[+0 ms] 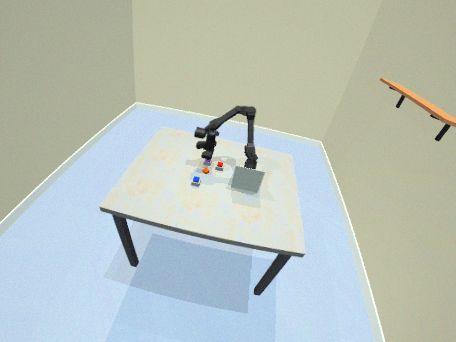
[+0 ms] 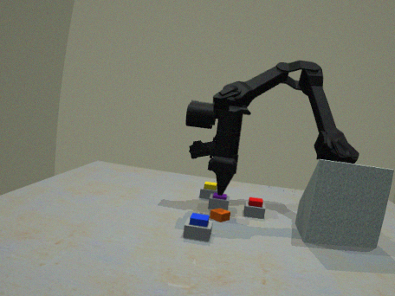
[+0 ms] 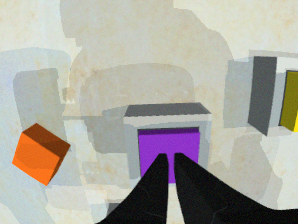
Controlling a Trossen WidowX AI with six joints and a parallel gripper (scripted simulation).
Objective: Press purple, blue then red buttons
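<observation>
Now: gripper tip 10 mm above the purple button. Round my gripper tip: orange block (90 mm to the left, 20 mm below); then red button (80 mm behind, 40 mm to the left); then yellow button (20 mm ahead, 90 mm to the right).
</observation>
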